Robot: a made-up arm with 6 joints.
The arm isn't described. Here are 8 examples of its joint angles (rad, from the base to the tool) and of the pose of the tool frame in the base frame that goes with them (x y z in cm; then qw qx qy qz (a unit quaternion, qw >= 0)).
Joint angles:
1: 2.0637 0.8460 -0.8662 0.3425 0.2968 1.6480
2: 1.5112 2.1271 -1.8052 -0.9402 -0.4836 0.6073
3: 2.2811 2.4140 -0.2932 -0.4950 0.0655 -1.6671
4: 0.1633 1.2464 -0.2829 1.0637 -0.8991 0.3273
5: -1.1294 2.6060 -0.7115 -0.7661 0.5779 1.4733
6: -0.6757 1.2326 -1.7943 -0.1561 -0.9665 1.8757
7: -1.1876 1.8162 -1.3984 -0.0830 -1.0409 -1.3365
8: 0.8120 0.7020 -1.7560 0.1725 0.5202 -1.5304
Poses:
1: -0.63 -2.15 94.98 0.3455 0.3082 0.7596 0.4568
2: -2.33 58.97 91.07 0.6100 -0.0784 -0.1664 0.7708
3: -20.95 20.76 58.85 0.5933 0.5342 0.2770 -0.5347
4: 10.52 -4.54 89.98 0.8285 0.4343 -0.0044 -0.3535
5: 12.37 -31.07 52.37 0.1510 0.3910 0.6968 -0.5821
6: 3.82 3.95 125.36 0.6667 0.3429 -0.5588 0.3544
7: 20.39 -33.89 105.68 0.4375 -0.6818 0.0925 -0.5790
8: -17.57 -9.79 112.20 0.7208 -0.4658 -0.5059 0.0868
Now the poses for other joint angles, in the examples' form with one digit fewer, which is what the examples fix.
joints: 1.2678 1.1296 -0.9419 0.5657 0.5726 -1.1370
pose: -2.4 11.9 97.3 0.616 -0.370 -0.004 0.695
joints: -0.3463 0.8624 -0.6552 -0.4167 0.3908 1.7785
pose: -3.5 3.1 88.3 0.714 0.595 0.066 -0.362
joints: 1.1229 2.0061 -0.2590 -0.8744 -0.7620 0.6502
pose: 6.3 32.8 72.0 0.581 -0.205 0.458 0.641
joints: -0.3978 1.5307 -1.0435 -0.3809 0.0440 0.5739
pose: 27.2 -7.6 94.3 0.940 0.094 0.209 -0.252
